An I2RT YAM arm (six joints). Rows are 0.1 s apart.
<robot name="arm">
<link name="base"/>
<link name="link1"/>
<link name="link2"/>
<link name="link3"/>
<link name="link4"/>
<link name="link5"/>
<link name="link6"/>
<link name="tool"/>
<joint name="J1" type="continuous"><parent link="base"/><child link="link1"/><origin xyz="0 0 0.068" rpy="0 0 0"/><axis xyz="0 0 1"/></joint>
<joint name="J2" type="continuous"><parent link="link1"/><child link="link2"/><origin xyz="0.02 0.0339 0.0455" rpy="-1.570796 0 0"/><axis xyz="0 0 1"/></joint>
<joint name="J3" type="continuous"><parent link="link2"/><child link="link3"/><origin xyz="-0.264 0 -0.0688" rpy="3.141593 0 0"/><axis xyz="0 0 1"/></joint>
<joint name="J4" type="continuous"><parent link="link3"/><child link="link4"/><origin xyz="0.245 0.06 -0.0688" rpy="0 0 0"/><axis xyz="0 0 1"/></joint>
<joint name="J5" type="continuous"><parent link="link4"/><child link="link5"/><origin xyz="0.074 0.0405 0.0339" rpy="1.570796 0 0"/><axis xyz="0 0 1"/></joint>
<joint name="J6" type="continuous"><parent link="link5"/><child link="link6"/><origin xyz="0.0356 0 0.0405" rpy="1.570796 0 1.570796"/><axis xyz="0 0 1"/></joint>
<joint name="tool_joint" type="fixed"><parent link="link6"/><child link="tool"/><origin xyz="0 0 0" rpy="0 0 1.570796"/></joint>
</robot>
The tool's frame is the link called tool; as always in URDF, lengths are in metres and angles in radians. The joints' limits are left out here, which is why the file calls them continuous.
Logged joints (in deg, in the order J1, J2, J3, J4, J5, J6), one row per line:
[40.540 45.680 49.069 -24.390 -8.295 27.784]
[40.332 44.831 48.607 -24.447 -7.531 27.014]
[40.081 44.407 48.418 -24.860 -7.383 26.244]
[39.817 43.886 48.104 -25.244 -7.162 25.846]
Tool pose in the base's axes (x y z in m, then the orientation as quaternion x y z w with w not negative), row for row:
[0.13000 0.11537 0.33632 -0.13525 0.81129 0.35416 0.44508]
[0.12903 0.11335 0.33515 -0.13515 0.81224 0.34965 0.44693]
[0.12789 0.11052 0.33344 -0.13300 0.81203 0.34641 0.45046]
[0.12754 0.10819 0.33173 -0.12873 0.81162 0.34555 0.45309]
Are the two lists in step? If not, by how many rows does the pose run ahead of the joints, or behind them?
The pose runs 2 rows ahead of the joints: the pose in row i belongs to the joints in row i + 2.
